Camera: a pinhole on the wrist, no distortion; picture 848 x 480 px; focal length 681.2 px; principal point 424.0 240.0 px. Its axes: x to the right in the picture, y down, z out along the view. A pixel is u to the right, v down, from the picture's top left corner.
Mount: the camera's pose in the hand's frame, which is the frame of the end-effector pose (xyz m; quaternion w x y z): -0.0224 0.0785 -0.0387 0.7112 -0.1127 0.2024 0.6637
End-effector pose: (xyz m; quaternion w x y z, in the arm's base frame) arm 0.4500 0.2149 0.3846 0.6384 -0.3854 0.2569 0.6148
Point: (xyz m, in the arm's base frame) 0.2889 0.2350 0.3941
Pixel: 629.4 289.1
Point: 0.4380 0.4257 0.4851
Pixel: outside the picture
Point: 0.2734 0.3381 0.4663
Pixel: 346.5 303.0
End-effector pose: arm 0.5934 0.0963 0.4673 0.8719 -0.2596 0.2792 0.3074
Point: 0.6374 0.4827 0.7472
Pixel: 211.4 296.2
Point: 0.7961 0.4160 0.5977
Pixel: outside the picture
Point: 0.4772 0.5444 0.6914
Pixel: 456.0 369.0
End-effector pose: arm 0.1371 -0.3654 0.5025 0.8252 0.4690 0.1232 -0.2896
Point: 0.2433 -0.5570 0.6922
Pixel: 221.4 123.3
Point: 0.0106 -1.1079 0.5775
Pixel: outside the picture
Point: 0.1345 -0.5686 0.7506
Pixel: 120.3 377.2
